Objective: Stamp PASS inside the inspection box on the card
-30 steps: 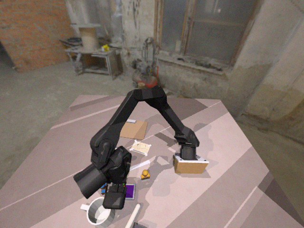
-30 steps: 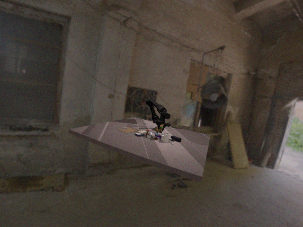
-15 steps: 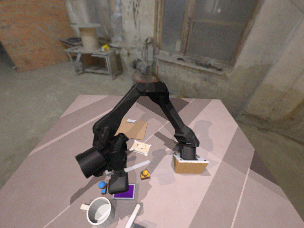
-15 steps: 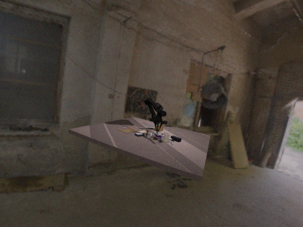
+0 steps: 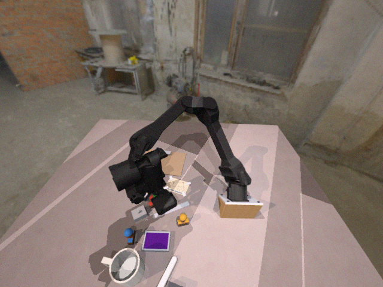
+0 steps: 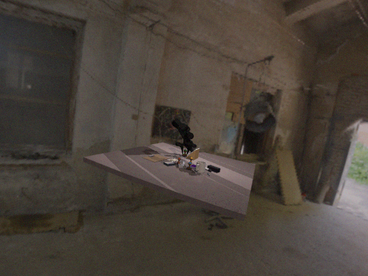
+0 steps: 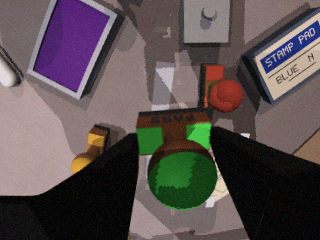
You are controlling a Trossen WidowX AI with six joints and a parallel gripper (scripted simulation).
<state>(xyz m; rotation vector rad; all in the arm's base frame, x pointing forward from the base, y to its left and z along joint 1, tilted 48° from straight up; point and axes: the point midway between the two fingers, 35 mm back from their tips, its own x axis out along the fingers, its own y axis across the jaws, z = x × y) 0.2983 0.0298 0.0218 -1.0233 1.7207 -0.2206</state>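
The card is 130 mm to the right of my gripper tip, 110 mm below it and 60 mm behind it. From my gripper tip the other things lie so: red stamp: 80 mm below, 40 mm to the right, 30 mm ahead; green stamp: right at my gripper tip; ruler: 100 mm below, 40 mm behind, 10 mm to the right.
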